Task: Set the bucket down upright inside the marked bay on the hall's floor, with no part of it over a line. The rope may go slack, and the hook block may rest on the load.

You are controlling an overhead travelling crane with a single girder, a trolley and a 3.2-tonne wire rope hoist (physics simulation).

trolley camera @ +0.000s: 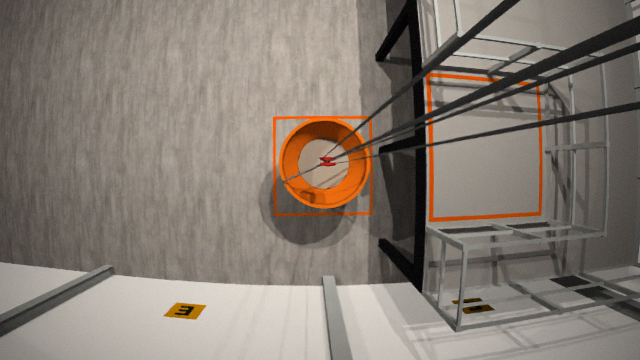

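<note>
The orange bucket [357, 175] is upright in the trolley camera view, seen from above into its open top. It appears within the orange outline of the square bay [274, 150], with its rim close to the right line and nearer the top line than the bottom one. Its shadow falls down and to the left, across the outline. I cannot tell whether its base touches the floor. My red hook block [327, 161] shows over the bucket's middle, with the ropes running up to the right. A thin handle line runs from the hook to the bucket's left rim. The hook itself is too small to see clearly.
A black frame [420, 200] stands right of the bay. Beyond it are a larger orange rectangle [430, 165] and grey railings [465, 280]. A white wall [250, 320] with grey posts [336, 315] and a yellow sign [185, 311] runs along the bottom.
</note>
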